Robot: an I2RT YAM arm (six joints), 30 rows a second.
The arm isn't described. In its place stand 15 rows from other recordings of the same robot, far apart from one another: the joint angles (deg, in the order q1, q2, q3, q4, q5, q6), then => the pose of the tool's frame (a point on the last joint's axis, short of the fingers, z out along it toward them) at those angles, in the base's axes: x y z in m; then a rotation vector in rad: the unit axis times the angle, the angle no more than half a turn.
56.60 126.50 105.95 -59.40 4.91 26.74 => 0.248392 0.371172 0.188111 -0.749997 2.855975 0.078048
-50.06 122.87 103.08 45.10 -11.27 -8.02 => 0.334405 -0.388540 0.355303 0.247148 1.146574 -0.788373
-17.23 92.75 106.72 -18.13 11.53 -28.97 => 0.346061 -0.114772 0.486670 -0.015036 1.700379 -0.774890
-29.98 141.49 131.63 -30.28 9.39 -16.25 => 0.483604 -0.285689 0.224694 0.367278 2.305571 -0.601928
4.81 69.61 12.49 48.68 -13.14 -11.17 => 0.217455 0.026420 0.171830 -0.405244 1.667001 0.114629
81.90 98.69 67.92 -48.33 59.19 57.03 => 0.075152 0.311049 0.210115 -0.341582 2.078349 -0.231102
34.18 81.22 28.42 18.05 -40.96 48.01 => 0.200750 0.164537 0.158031 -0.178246 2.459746 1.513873
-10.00 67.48 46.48 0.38 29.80 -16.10 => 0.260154 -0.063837 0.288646 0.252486 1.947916 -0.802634
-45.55 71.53 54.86 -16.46 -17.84 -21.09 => 0.202903 -0.191262 0.292136 0.274393 2.120764 -0.354333
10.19 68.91 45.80 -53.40 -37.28 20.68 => 0.190829 0.056210 0.219338 0.150621 2.912471 1.039222
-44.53 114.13 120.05 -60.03 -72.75 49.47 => 0.319689 -0.266795 0.370879 1.202471 1.811046 1.585632
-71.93 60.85 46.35 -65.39 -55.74 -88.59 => 0.077642 -0.143108 0.248230 -0.412106 2.118501 0.004916
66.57 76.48 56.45 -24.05 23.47 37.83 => 0.126583 0.256440 0.268446 -0.374723 2.278146 0.477068
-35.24 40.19 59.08 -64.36 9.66 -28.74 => 0.084119 -0.066741 0.342183 0.225698 2.465039 -0.713871
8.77 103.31 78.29 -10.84 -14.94 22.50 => 0.409749 0.072500 0.257662 0.118193 2.231937 0.588747
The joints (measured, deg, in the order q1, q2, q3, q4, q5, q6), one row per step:
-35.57, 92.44, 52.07, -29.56, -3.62, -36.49
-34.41, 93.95, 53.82, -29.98, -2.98, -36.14
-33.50, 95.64, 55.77, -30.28, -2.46, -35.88
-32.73, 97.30, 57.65, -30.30, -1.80, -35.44
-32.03, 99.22, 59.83, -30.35, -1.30, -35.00
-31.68, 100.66, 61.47, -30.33, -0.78, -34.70
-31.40, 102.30, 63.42, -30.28, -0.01, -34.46
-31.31, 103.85, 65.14, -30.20, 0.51, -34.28
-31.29, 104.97, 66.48, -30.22, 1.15, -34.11
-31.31, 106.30, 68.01, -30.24, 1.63, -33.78
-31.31, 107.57, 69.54, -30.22, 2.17, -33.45
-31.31, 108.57, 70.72, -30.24, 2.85, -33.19
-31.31, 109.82, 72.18, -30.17, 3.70, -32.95
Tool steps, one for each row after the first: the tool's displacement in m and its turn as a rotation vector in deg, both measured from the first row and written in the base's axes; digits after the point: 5 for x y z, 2 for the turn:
0.00902, 0.00057, 0.00042, -0.28, 0.44, 0.61
0.01832, -0.00024, 0.00075, -0.58, 0.71, 1.10
0.02742, -0.00162, 0.00088, -1.08, 0.82, 1.23
0.03749, -0.00371, 0.00077, -1.45, 0.82, 1.34
0.04459, -0.00612, 0.00056, -1.89, 0.85, 1.23
0.05256, -0.00963, 0.00053, -2.62, 0.89, 1.01
0.05927, -0.01345, -0.00024, -3.11, 0.90, 0.74
0.06405, -0.01668, -0.00050, -3.67, 1.02, 0.37
0.06946, -0.02046, -0.00122, -4.04, 1.05, -0.14
0.07489, -0.02416, -0.00167, -4.51, 1.01, -0.65
0.07893, -0.02711, -0.00225, -5.05, 1.16, -1.14
0.08404, -0.03084, -0.00307, -5.80, 1.29, -1.69

